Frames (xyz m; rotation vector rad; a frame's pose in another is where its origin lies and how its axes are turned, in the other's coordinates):
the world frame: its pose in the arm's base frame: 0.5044 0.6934 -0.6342 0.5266 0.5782 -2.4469
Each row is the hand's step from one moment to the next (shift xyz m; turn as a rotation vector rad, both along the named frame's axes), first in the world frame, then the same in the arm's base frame.
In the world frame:
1: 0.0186 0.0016 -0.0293 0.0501 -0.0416 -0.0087
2: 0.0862 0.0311 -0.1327 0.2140 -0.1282 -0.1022
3: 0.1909 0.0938 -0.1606 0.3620 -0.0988 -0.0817
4: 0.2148 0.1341 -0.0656 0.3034 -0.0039 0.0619
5: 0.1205 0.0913 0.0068 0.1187 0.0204 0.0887
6: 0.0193 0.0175 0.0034 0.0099 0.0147 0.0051
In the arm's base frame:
1: -0.0063 0.0056 -0.0337 -0.0612 0.0139 -0.0195
2: -0.0156 0.0067 -0.1604 -0.2161 0.0552 -0.1514
3: -0.0512 -0.0712 -0.2517 -0.3162 -0.0410 -0.2140
4: -0.0677 -0.1597 -0.1958 -0.2486 -0.1592 -0.0936
5: -0.0387 -0.1236 -0.0782 -0.0994 -0.1113 0.0107
6: -0.0050 -0.0231 -0.0114 0.0001 -0.0178 -0.0047

